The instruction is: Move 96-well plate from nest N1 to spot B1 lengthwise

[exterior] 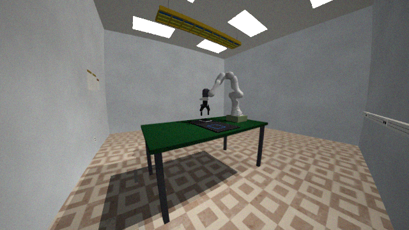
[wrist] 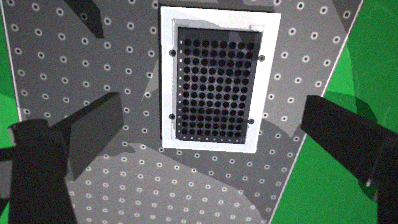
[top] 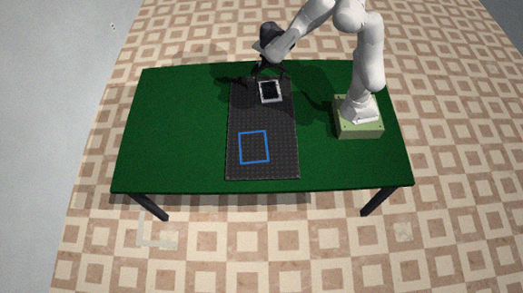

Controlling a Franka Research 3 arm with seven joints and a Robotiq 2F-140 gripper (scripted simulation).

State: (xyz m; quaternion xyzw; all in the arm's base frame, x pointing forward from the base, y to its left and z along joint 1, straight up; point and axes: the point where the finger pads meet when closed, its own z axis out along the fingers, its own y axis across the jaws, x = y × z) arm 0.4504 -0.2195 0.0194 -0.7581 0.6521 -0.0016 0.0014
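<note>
Now: hand 80 mm above the dark 96-well plate and 10 mm past it. The rest, counted from my hand: plate nest (100 mm below, 10 mm behind).
</note>
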